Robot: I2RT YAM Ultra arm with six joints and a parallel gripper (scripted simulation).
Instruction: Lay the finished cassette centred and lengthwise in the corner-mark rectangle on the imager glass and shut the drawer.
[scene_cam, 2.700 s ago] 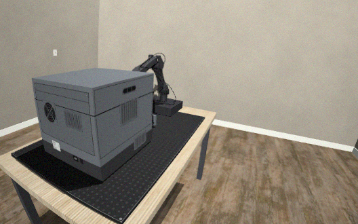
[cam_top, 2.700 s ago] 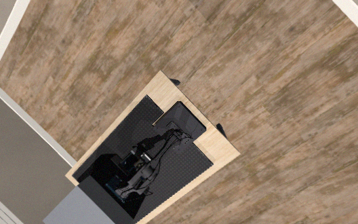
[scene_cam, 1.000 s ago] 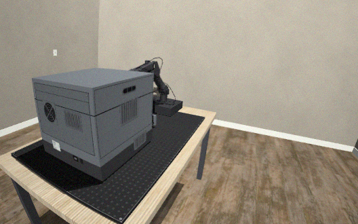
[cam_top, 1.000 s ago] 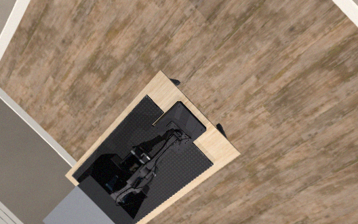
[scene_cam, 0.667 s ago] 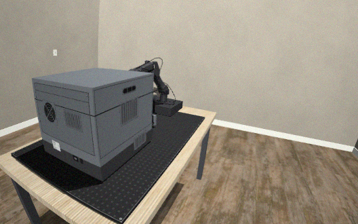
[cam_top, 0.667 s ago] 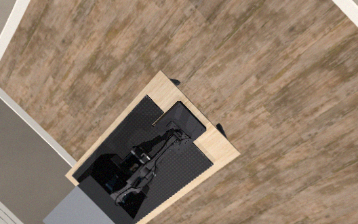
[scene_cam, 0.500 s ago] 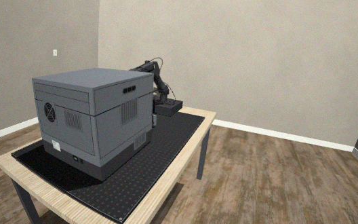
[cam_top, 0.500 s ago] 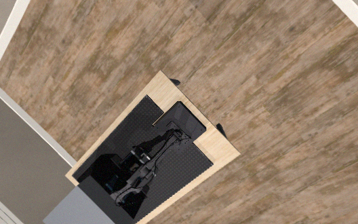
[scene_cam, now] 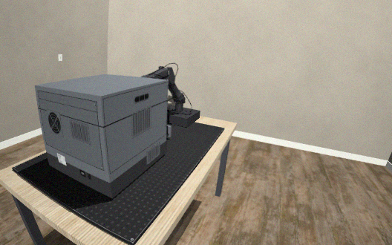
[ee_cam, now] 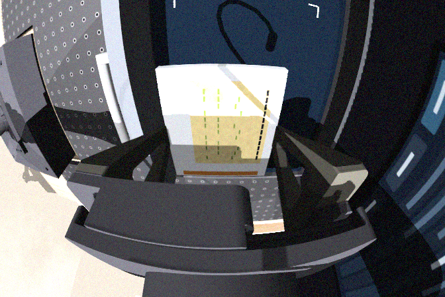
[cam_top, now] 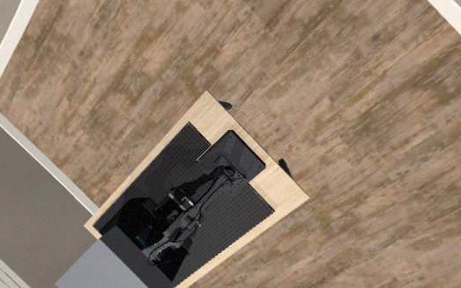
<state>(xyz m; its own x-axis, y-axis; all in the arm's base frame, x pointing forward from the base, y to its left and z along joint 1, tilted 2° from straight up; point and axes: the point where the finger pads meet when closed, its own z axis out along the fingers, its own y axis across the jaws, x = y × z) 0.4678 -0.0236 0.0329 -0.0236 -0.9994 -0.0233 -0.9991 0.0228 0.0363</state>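
My hand is right at the finished cassette. Also, from my hand: imager drawer 3 cm ahead, 7 cm below.
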